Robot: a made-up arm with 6 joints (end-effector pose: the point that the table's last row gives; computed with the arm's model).
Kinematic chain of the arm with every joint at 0, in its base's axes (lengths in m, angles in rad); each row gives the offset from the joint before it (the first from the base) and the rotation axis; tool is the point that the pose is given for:
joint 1: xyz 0 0 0.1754 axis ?
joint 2: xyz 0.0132 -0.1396 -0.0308 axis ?
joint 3: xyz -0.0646 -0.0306 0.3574 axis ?
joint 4: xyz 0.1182 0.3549 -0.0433 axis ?
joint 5: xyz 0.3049 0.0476 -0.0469 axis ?
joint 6: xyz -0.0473 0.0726 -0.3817 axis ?
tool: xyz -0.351 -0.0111 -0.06
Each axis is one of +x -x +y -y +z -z.
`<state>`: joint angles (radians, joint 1 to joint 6).
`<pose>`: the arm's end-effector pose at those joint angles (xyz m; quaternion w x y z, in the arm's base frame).
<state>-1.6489 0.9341 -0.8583 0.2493 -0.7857 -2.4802</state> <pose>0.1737 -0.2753 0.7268 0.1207 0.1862 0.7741 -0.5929</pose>
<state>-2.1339 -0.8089 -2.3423 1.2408 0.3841 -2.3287</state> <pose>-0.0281 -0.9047 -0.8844 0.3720 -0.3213 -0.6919 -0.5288</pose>
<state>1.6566 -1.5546 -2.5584 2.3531 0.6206 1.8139</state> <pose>-0.0275 0.5306 -0.3678 0.7048 -0.0593 -0.5150 0.4842</pose>
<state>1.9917 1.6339 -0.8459 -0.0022 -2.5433 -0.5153</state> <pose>0.1327 0.7185 -0.0137 0.3632 0.6102 -0.2718 -0.6495</pose>
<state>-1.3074 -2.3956 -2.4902 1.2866 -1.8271 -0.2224</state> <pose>-0.4021 -0.4562 0.0223 0.2981 -0.2941 0.1991 -0.8860</pose>
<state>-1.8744 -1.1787 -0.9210 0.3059 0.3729 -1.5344</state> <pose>0.7626 -0.2045 -0.0651 0.3746 0.6557 -0.5786 -0.3081</pose>
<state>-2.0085 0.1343 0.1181 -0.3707 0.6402 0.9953</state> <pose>0.2238 -0.3027 0.8363 0.2132 0.8024 0.5076 -0.2302</pose>
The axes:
joint 1: -x
joint 2: +z
joint 3: -x
joint 4: +z
joint 5: +x
joint 6: -z

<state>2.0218 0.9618 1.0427 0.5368 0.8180 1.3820</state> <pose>-0.3874 -0.5254 0.4444 0.3136 -0.9483 -0.0470 -0.0094</pose>
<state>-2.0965 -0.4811 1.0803 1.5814 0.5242 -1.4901</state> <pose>-0.1005 0.6252 0.0671 0.1005 -0.4655 0.4369 -0.7631</pose>
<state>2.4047 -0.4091 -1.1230 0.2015 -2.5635 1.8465</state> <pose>0.4197 0.5059 0.2904 0.2946 0.4312 0.8230 -0.2236</pose>
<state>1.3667 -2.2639 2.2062 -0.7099 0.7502 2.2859</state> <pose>-0.8650 -0.0629 0.6339 0.7619 0.1793 0.5974 0.1748</pose>
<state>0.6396 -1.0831 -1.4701 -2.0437 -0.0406 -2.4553</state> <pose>0.3061 0.3967 0.1326 0.8220 0.2607 -0.5003 -0.0775</pose>
